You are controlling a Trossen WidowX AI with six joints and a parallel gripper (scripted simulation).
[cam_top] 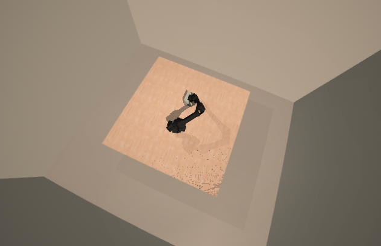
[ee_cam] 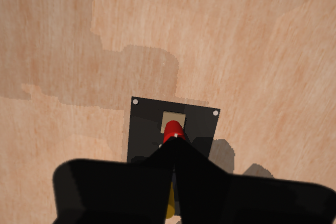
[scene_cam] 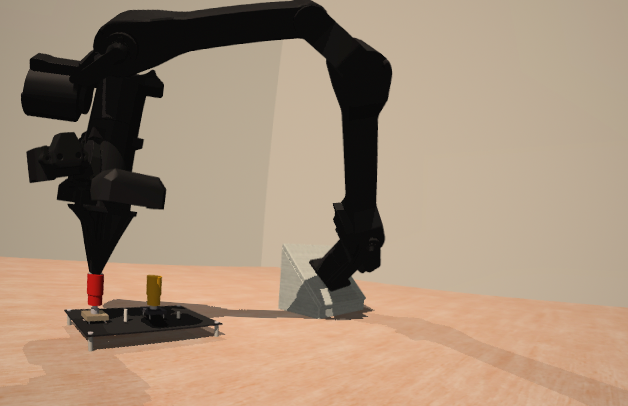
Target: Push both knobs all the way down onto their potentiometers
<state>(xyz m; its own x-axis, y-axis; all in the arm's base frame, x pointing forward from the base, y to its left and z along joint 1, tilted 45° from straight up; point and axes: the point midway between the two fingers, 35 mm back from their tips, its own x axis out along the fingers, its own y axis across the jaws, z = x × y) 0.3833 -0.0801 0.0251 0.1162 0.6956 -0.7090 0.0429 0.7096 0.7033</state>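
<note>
My gripper tip is 10 mm above the red knob. The rest, counted from my gripper tip: yellow knob: 70 mm behind, 20 mm below.
</note>
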